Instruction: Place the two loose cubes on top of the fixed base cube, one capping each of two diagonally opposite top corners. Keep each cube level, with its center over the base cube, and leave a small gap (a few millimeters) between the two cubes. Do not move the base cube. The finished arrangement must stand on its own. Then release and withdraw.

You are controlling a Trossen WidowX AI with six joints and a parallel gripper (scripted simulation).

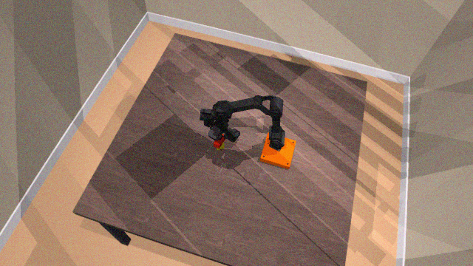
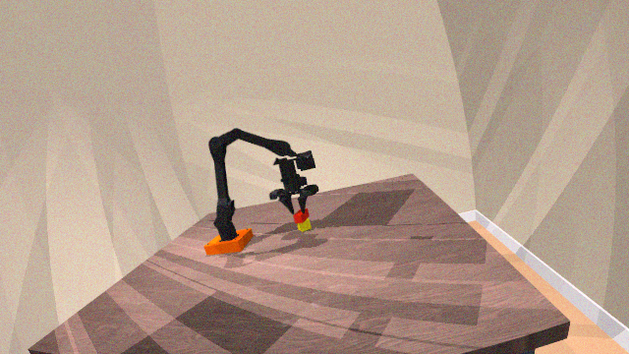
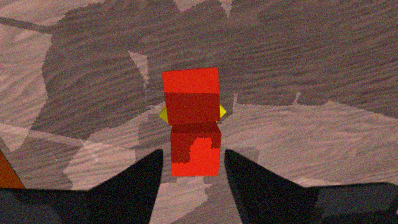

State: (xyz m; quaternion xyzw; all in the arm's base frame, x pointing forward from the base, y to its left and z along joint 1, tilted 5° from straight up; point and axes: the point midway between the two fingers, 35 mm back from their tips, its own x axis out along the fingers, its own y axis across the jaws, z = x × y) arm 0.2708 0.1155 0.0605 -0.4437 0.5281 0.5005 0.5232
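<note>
My gripper tip is now 5 cm above the yellow cube and 2 cm to the right of it.
</note>
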